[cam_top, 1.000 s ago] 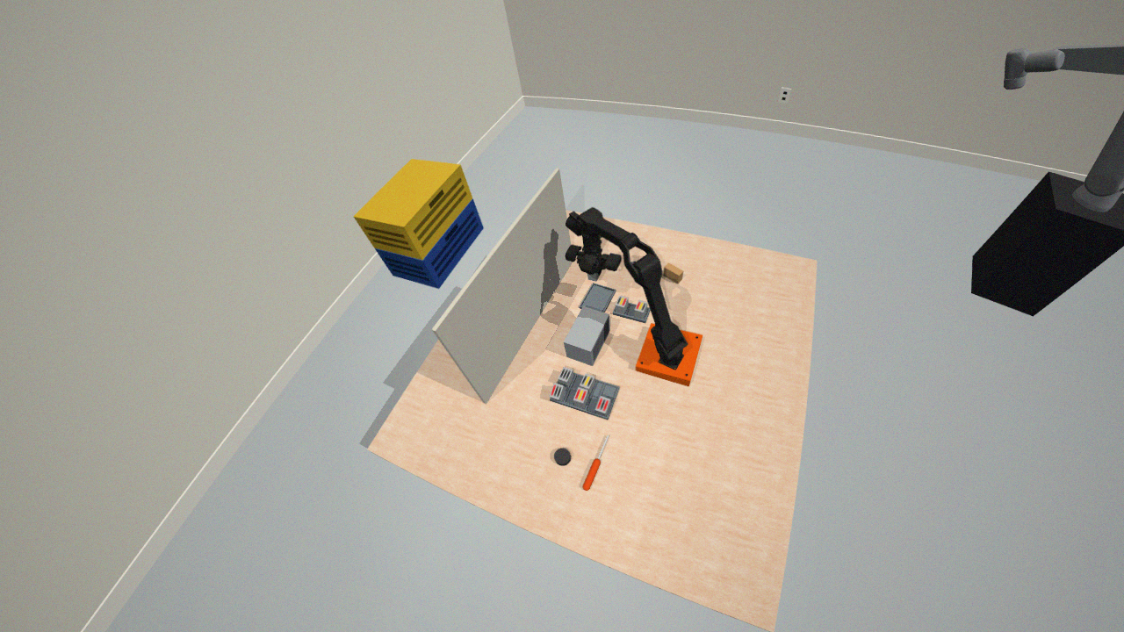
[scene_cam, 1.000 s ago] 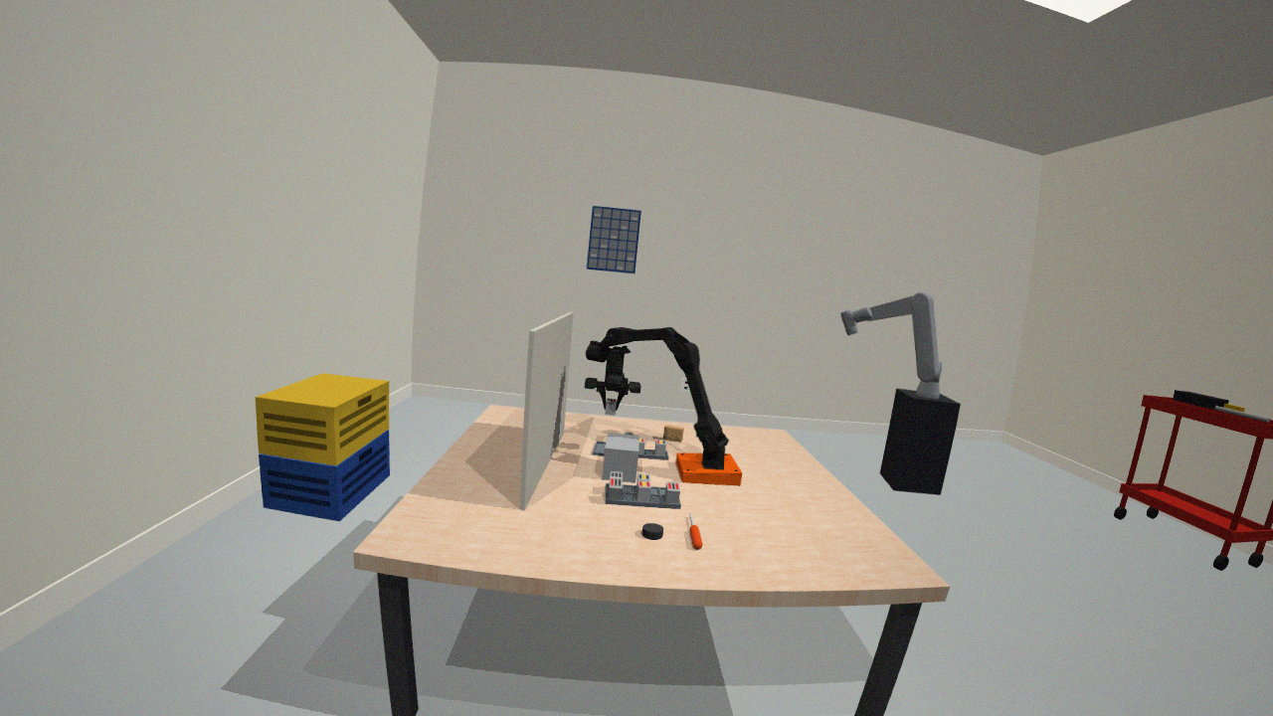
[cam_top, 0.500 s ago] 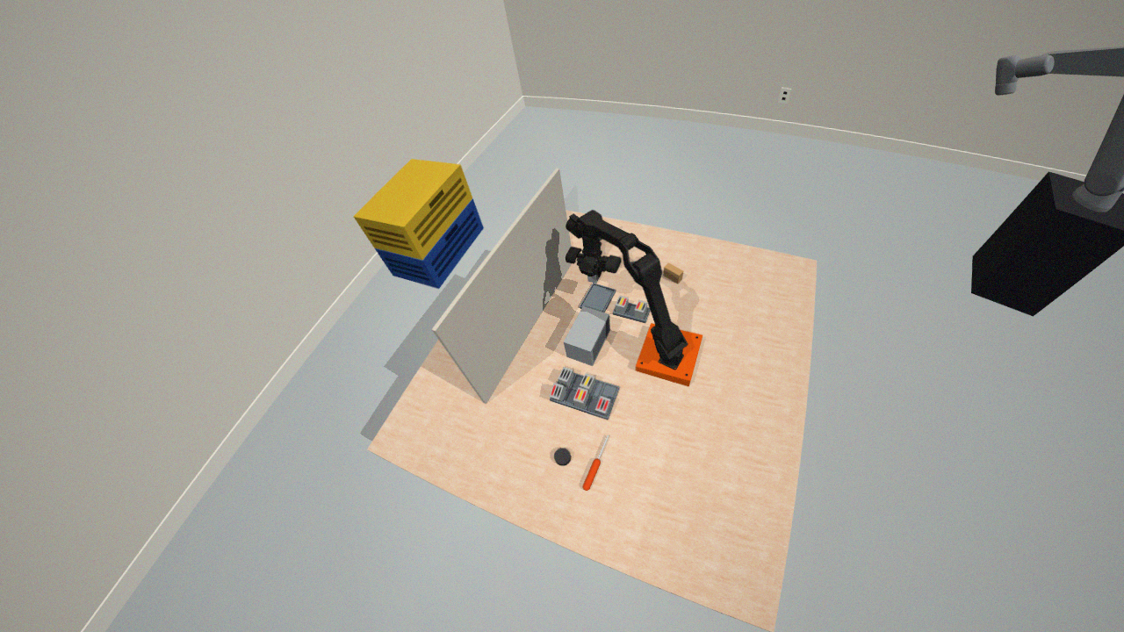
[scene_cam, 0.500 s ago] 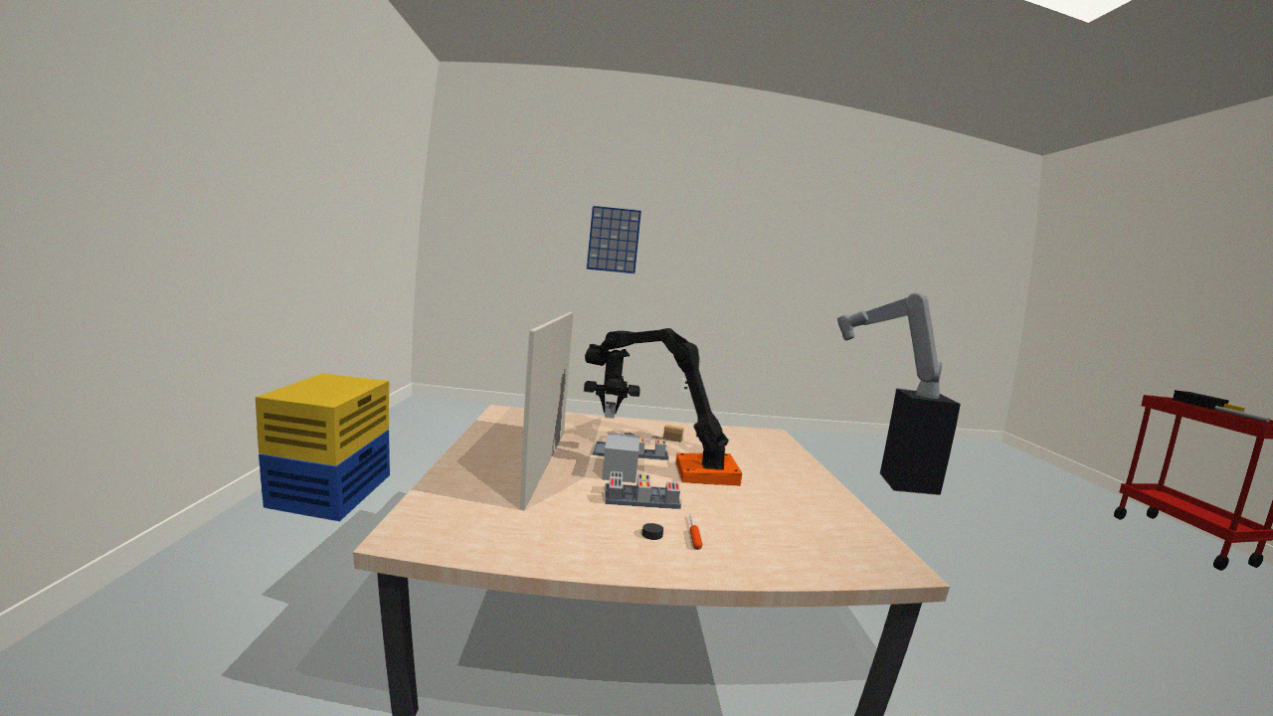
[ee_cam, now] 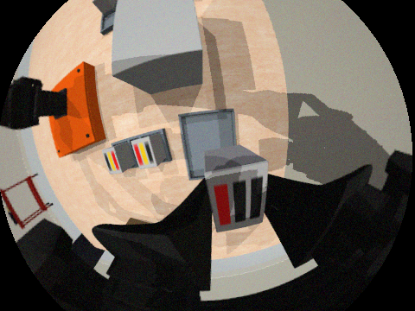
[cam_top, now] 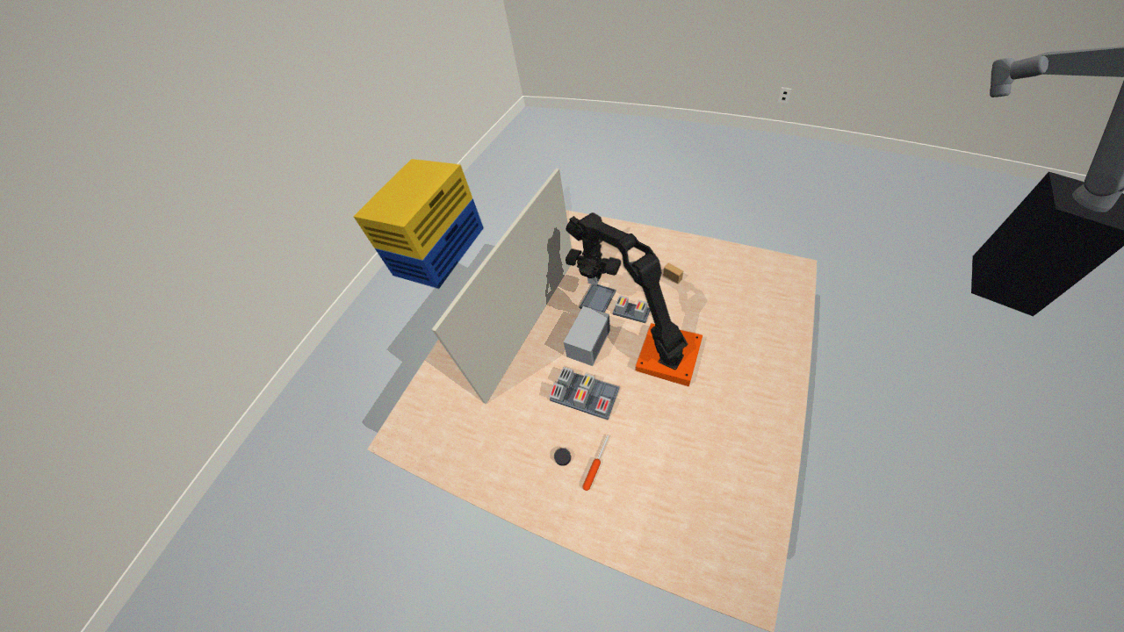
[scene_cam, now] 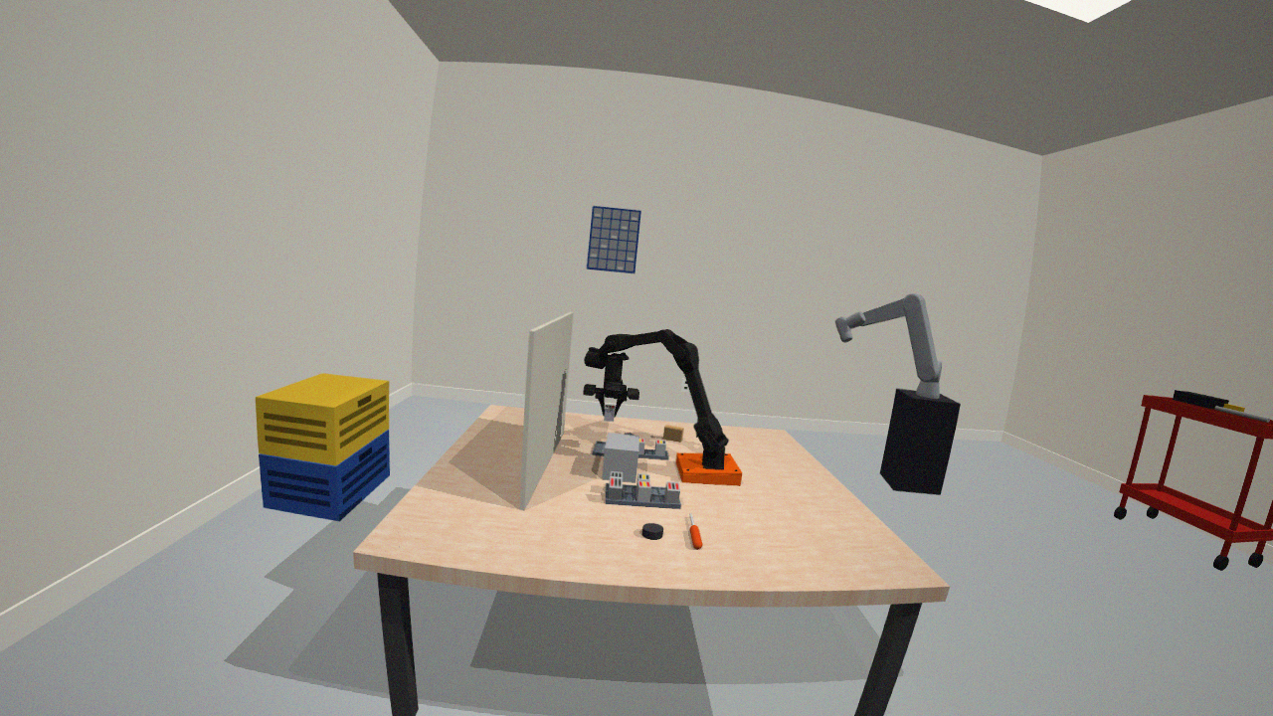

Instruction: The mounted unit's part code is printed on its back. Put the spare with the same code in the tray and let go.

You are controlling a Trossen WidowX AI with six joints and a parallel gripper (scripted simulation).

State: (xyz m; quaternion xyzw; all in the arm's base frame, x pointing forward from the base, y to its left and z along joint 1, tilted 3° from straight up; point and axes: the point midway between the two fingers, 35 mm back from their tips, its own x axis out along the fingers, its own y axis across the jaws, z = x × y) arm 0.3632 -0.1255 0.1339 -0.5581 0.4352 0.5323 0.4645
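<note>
Right now the flat grey tray is 120 mm below my gripper tip and 10 mm behind it. From my gripper tip the other things lie so: grey spare: 20 mm above; tall grey panel: 220 mm to the left, 140 mm ahead, 100 mm above; grey mounted unit: 200 mm to the left, 90 mm behind, 70 mm below.
</note>
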